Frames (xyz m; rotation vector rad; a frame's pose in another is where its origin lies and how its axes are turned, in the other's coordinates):
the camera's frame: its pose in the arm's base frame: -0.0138 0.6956 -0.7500 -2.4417 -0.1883 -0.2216
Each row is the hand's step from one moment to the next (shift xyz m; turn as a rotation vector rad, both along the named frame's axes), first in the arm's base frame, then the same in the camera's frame.
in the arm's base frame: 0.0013 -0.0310 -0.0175 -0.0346 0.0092 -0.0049
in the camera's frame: -0.0048 0.0347 -0.0063 -0.0340 -0.0107 0.0058
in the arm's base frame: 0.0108 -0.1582 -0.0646 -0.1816 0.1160 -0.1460
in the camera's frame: -0.0152 0.1628 -0.0507 -0.1983 -0.0340 0.1652
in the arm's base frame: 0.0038 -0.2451 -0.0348 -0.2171 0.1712 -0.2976
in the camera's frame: -0.0227 0.2097 -0.1296 -0.2600 0.0101 0.3119
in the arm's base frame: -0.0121 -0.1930 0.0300 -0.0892 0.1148 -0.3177
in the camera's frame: -0.0207 0.1270 -0.1474 -0.1438 0.0901 0.3054
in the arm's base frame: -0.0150 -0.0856 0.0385 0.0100 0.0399 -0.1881
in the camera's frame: -0.0133 0.0390 -0.0856 -0.0261 0.0869 0.1698
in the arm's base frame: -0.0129 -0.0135 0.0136 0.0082 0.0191 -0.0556
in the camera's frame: -0.0108 -0.0005 -0.0204 -0.0020 0.0211 0.0554
